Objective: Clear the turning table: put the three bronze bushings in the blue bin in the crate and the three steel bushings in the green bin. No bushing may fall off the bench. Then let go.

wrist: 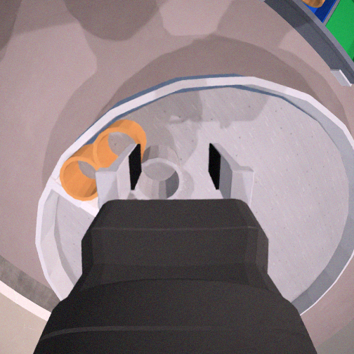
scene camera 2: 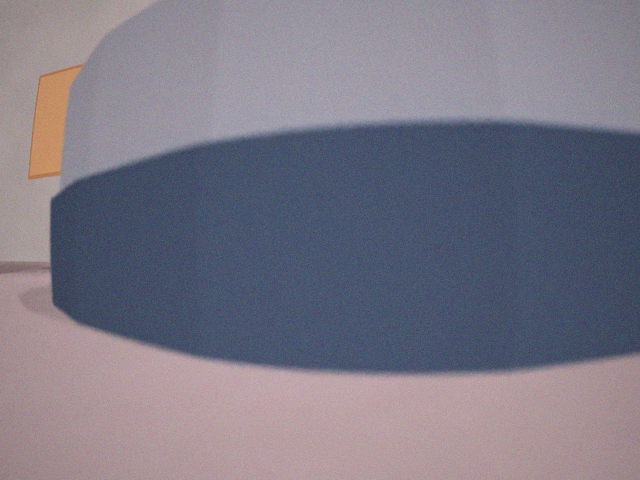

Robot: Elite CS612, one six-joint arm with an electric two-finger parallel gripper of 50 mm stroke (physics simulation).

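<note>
The turning table is a round pale tray with a raised rim and a blue outer side. In the wrist view, one bronze bushing stands near its left rim, touching a second bronze bushing. A steel bushing stands right of them, below the gap between the fingers, nearer the left finger. Other steel bushings cannot be made out; the gripper body hides part of the tray. My gripper is open and empty above the tray. A bronze bushing lies in the blue bin. The green bin is beside it.
The grey crate is cut off at the top right of the wrist view, beyond the tray's rim. A divider meets the tray's left rim near the bronze bushings. An orange panel is on the wall behind the turning table.
</note>
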